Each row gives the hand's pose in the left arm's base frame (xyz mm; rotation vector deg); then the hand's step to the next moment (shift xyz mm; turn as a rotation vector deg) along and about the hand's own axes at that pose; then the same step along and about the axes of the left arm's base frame.
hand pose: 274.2 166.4 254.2 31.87 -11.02 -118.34
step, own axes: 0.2 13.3 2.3 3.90 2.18 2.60
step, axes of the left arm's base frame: 9.1 -7.5 6.6 -1.24 -4.66 1.85
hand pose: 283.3 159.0 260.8 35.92 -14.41 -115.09
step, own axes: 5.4 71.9 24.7 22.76 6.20 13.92
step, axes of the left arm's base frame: 39.2 -42.6 49.6 -11.50 -23.86 6.99
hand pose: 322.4 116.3 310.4 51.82 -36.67 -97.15
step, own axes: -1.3 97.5 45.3 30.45 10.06 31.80
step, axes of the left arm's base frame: 16.5 -28.5 102.4 -25.25 -32.71 18.23
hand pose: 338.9 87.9 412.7 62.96 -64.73 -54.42
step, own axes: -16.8 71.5 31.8 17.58 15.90 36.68
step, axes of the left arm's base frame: -32.0 25.7 68.7 -32.23 -19.95 21.69
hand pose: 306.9 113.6 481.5 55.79 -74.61 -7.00
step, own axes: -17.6 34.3 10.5 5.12 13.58 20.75
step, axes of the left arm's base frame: -29.2 25.8 8.9 -21.74 -5.66 11.68
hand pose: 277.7 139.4 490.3 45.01 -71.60 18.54
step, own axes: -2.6 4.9 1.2 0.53 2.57 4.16
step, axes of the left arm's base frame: -4.7 3.1 -0.6 -4.42 -1.15 1.83
